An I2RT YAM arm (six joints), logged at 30 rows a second.
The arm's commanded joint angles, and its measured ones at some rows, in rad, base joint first. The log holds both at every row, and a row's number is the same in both.
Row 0, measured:
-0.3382, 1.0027, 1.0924, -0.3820, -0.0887, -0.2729
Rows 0 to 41, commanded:
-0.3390, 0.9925, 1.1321, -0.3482, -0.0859, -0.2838
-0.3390, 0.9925, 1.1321, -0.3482, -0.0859, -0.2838
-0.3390, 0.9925, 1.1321, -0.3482, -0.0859, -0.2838
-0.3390, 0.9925, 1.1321, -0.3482, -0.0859, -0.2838
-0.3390, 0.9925, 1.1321, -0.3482, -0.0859, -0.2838
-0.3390, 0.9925, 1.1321, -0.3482, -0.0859, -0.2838
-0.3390, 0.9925, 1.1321, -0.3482, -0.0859, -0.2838
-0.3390, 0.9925, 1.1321, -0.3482, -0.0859, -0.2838
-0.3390, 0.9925, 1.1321, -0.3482, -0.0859, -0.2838
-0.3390, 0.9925, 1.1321, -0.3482, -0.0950, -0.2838
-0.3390, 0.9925, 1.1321, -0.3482, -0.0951, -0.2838
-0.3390, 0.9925, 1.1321, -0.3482, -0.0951, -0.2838
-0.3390, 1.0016, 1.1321, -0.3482, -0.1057, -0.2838
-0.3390, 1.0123, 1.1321, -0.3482, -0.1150, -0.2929
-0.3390, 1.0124, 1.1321, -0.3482, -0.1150, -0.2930
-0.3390, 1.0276, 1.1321, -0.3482, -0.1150, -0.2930
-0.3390, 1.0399, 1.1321, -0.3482, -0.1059, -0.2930
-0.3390, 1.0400, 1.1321, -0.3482, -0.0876, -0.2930
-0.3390, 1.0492, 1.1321, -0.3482, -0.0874, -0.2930
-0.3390, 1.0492, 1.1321, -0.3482, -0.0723, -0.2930
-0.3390, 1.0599, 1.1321, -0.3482, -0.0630, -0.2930
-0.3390, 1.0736, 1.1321, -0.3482, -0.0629, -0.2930
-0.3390, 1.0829, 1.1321, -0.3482, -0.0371, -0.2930
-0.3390, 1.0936, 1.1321, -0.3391, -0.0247, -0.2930
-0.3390, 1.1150, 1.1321, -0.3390, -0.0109, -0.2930
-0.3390, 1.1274, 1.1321, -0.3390, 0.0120, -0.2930
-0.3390, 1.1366, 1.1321, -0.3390, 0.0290, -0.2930
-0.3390, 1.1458, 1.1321, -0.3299, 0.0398, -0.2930
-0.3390, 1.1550, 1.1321, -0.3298, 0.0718, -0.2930
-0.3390, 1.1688, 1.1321, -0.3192, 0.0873, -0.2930
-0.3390, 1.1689, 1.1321, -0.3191, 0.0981, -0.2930
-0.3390, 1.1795, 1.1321, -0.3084, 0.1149, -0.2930
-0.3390, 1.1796, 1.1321, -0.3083, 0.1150, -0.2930
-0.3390, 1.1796, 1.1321, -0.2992, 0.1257, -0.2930
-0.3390, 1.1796, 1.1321, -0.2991, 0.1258, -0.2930
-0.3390, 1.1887, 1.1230, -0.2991, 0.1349, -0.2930
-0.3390, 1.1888, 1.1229, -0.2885, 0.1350, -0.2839
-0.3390, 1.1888, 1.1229, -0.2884, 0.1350, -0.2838
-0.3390, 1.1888, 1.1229, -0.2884, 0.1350, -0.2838
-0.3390, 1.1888, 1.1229, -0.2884, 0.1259, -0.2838
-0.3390, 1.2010, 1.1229, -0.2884, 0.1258, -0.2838
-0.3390, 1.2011, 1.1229, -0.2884, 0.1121, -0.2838
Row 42, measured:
-0.3382, 1.1900, 1.0958, -0.3363, 0.1036, -0.2882
